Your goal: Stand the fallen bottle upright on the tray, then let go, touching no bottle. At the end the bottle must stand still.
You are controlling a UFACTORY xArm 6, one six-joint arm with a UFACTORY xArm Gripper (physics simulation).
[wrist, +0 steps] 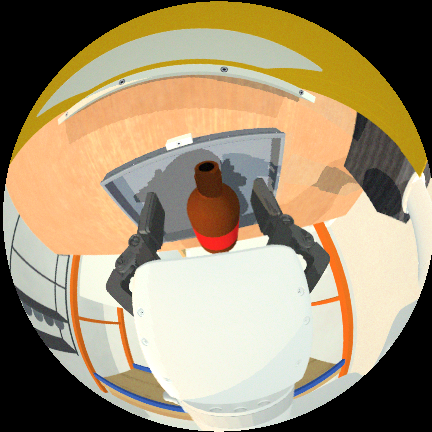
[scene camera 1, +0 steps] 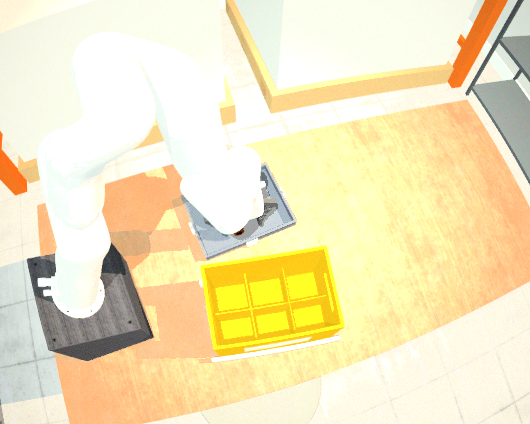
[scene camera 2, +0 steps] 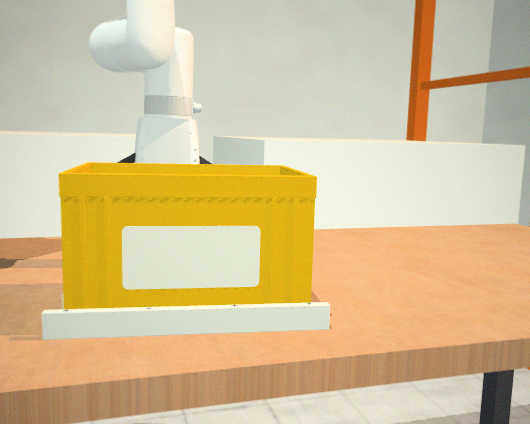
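Pixels of known places: gripper, fingertip midpoint: (wrist: 205, 194); arm's base, link origin: (scene camera 1: 77, 291).
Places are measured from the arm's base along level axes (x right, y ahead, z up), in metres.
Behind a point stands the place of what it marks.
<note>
The brown bottle with a red label (scene camera 1: 239, 232) @(x -0.127, y 0.394, z -0.141 m) (wrist: 214, 212) @(x -0.171, y 0.386, z -0.115 m) lies on its side on the grey tray (scene camera 1: 220, 247) @(x -0.112, y 0.340, z -0.180 m) (wrist: 135, 180) @(x -0.160, y 0.495, z -0.180 m), its neck towards the yellow crate. In scene camera 1 the arm hides most of it; the dark neck end shows. My gripper (wrist: 205, 194) @(x -0.131, y 0.398, z -0.104 m) is open, with a dark finger on each side of the bottle in the wrist view and gaps between them. Nothing is held. How high the fingers are over the tray is hard to tell. In scene camera 2 the crate hides the tray, the bottle and the fingers.
The yellow crate (scene camera 1: 272, 348) @(x 0.176, y 0.409, z -0.146 m) (scene camera 2: 190, 210) @(x 0.174, y 0.416, z -0.048 m) (wrist: 350, 65) with compartments stands beside the tray, behind a white strip (scene camera 1: 275, 349) @(x 0.179, y 0.416, z -0.155 m) (scene camera 2: 185, 321) @(x 0.186, y 0.410, z -0.169 m) (wrist: 200, 70) @(x -0.021, y 0.400, z -0.155 m). The dark arm base block (scene camera 1: 120, 320) @(x 0.071, y 0.087, z -0.032 m) (wrist: 375, 160) @(x -0.047, y 0.099, z -0.110 m) stands on the other side. White clips (scene camera 1: 252, 242) @(x -0.106, y 0.422, z -0.170 m) (wrist: 179, 142) @(x -0.107, y 0.421, z -0.169 m) sit against the tray edge.
</note>
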